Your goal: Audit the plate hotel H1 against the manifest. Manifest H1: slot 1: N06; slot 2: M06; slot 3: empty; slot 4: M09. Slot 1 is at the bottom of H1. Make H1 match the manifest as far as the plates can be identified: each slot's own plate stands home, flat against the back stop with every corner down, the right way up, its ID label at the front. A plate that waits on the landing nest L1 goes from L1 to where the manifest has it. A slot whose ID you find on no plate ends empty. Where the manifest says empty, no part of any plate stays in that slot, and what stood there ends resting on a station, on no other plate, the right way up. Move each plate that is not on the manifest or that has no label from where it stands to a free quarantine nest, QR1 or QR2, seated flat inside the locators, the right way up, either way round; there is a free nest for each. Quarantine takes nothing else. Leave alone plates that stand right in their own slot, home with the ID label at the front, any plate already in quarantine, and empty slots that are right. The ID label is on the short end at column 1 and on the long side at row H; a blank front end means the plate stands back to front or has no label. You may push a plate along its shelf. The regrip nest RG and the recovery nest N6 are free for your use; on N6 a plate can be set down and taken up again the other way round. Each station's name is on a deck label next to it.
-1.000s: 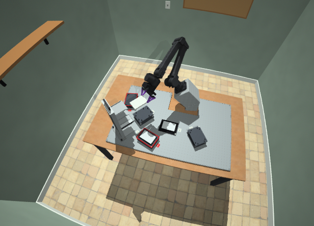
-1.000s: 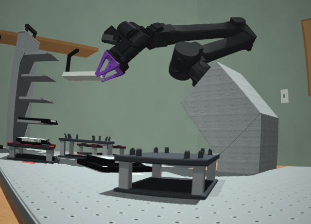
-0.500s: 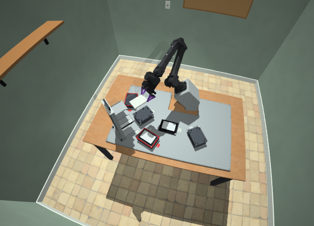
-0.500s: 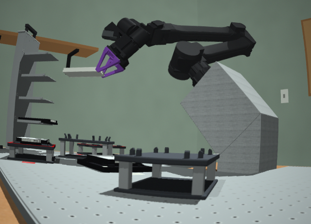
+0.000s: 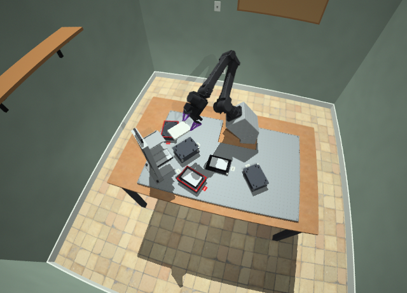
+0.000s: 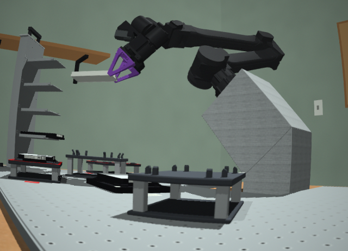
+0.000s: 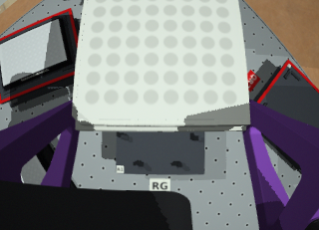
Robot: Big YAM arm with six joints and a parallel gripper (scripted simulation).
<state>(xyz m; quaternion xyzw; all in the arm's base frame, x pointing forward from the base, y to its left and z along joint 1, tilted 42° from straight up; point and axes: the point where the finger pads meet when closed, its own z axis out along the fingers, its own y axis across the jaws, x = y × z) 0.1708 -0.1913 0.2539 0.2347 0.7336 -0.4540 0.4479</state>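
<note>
My gripper is now 40 mm short of the white well plate and 40 mm to the left of it. The rest, counted from my hand: plate hotel H1 (190 mm ahead, 230 mm to the right, 90 mm below); then regrip nest (20 mm ahead, 30 mm to the right, 240 mm below); then RG deck label (50 mm behind, 50 mm to the left, 290 mm below).
</note>
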